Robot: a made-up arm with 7 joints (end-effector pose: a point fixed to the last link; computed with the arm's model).
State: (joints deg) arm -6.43 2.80 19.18 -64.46 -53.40 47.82 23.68
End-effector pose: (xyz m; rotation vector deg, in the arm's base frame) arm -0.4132 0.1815 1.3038 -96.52 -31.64 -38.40
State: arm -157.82 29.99 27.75 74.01 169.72 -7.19 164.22
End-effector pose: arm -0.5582 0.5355 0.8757 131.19 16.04 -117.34
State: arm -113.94 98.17 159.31 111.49 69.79 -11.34 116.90
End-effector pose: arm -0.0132 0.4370 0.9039 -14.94 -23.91 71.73
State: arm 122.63 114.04 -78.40 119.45 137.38 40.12 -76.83
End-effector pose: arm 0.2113 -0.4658 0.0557 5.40 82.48 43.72
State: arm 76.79 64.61 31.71 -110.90 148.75 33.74 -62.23
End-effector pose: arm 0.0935 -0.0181 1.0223 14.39 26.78 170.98
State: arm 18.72 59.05 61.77 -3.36 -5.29 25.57 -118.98
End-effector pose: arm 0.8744 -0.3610 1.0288 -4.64 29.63 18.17
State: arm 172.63 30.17 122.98 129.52 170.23 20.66 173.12
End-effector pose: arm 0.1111 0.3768 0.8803 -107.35 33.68 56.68
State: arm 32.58 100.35 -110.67 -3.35 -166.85 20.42 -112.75
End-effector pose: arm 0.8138 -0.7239 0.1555 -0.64 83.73 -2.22
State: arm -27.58 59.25 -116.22 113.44 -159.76 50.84 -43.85
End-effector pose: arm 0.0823 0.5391 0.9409 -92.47 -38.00 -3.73
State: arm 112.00 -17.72 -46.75 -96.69 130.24 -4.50 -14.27
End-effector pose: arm -0.2733 0.6608 0.8258 -59.80 52.22 160.36
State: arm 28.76 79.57 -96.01 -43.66 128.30 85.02 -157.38
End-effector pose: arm 0.4871 -0.7183 0.3519 98.30 -11.89 -53.24
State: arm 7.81 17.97 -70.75 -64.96 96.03 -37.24 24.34
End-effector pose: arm -0.0797 -0.4926 1.3169 3.61 32.16 -100.81
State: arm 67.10 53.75 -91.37 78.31 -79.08 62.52 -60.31
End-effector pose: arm 0.5201 -0.2569 1.0250 -77.21 9.93 -156.96
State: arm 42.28 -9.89 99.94 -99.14 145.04 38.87 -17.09
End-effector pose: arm 0.1838 0.4771 0.8015 -52.96 88.08 101.87
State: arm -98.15 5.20 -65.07 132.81 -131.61 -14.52 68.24
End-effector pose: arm -0.3881 0.1290 0.6363 104.03 -37.50 -94.00
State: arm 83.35 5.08 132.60 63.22 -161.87 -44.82 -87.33
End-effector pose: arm -0.3579 0.3459 1.2159 -122.16 -91.52 -35.77
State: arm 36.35 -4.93 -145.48 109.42 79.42 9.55 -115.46
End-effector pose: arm -0.1976 0.5229 0.7733 -109.23 37.66 119.19
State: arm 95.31 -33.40 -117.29 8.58 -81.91 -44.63 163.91
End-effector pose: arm 0.0948 0.5042 1.4332 -66.29 50.25 -77.65
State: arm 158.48 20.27 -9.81 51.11 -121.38 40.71 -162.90
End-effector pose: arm -0.5175 -0.3408 1.2915 2.41 -126.07 74.74
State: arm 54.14 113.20 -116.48 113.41 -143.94 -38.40 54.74
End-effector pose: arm 0.5476 -0.0185 0.4349 -97.94 -36.95 -137.33
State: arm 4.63 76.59 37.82 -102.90 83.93 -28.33 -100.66
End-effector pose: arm 0.3450 0.3157 0.9680 -121.99 -43.62 -26.84
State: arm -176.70 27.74 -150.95 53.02 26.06 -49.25 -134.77
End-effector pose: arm -0.1702 -0.0925 1.4761 -59.15 -49.07 49.77
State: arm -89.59 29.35 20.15 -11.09 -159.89 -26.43 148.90
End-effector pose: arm 0.0515 0.3946 1.4971 -70.18 -14.29 62.20
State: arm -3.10 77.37 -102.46 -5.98 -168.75 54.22 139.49
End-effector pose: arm 0.9942 -0.2430 0.6208 41.26 -24.26 23.69
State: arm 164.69 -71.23 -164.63 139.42 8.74 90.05 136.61
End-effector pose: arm 0.2203 -0.0117 0.4262 21.83 39.87 -118.17
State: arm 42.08 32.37 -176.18 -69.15 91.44 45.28 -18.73
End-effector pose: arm 0.6665 -0.4284 0.8565 38.41 27.60 68.16
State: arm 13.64 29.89 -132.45 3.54 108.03 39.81 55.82
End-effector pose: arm 0.6258 -0.0794 1.3227 -98.41 63.68 -23.94
